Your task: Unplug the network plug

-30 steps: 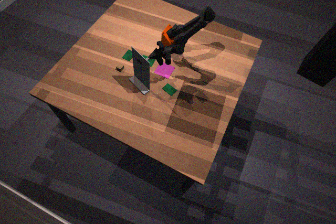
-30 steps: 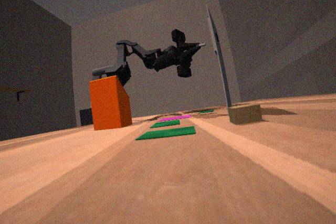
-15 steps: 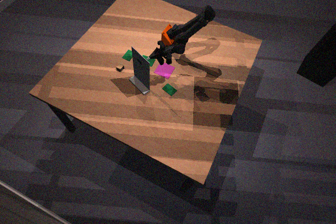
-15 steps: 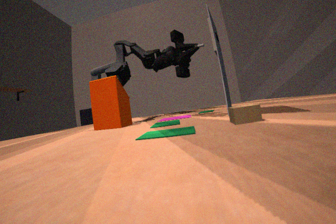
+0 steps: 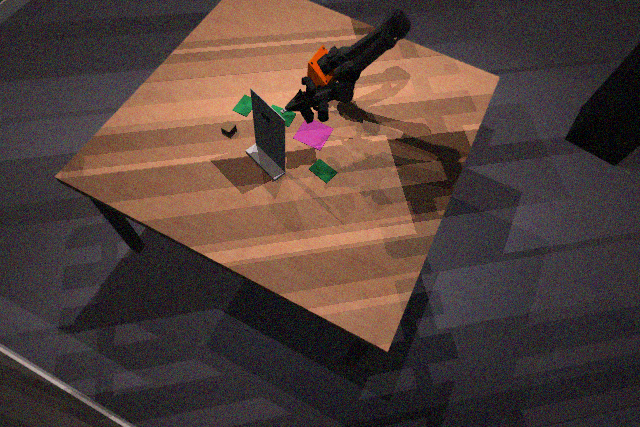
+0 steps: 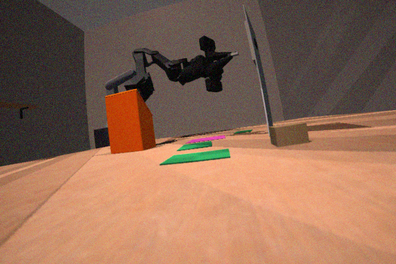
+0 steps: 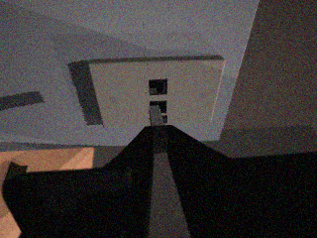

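Right now the magenta marked square is 13 cm behind my gripper tip, 4 cm to the left of it and 24 cm below it. Round my gripper tip: grey upright panel: 8 cm ahead, 3 cm to the right, 10 cm below; then pale network plug: right at my gripper tip.
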